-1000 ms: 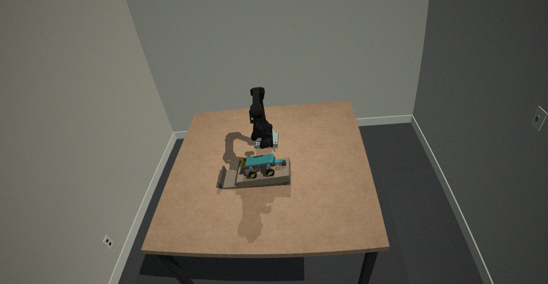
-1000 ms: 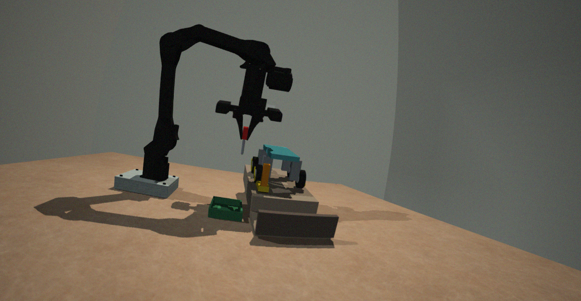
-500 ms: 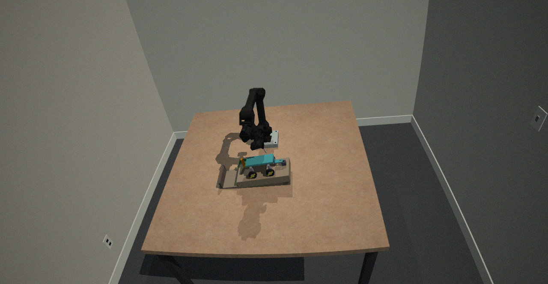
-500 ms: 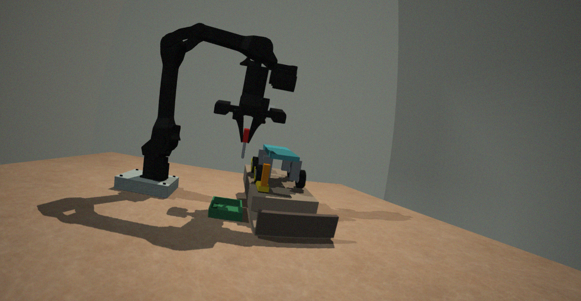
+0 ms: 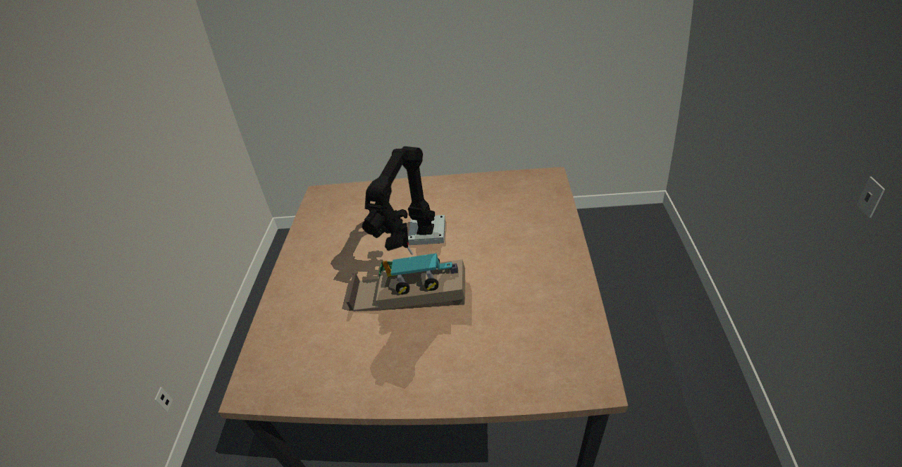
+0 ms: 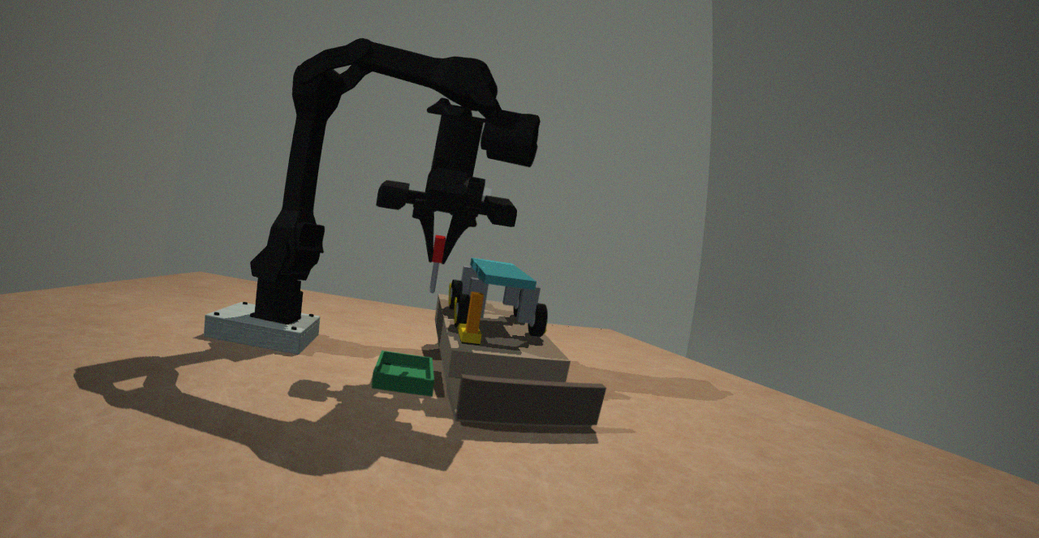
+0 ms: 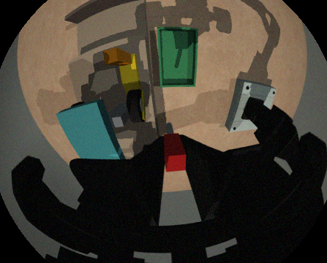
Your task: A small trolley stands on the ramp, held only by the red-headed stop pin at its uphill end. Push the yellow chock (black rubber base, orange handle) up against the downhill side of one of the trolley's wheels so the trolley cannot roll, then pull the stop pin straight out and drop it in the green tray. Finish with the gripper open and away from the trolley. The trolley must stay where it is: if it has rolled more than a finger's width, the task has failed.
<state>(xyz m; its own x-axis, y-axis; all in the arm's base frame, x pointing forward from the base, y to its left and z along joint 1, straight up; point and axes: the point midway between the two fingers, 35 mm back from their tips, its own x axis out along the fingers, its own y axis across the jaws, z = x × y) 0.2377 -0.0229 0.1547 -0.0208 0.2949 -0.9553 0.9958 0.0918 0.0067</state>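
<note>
Right now my gripper tip is 2 cm past the green tray, 8 cm to the left of it and 16 cm above it. Also, from my gripper tip: yellow chock: 6 cm ahead, 5 cm to the right, 7 cm below; teal trolley: 9 cm ahead, 5 cm to the left, 4 cm below; red-headed stop pin: right at my gripper tip.
</note>
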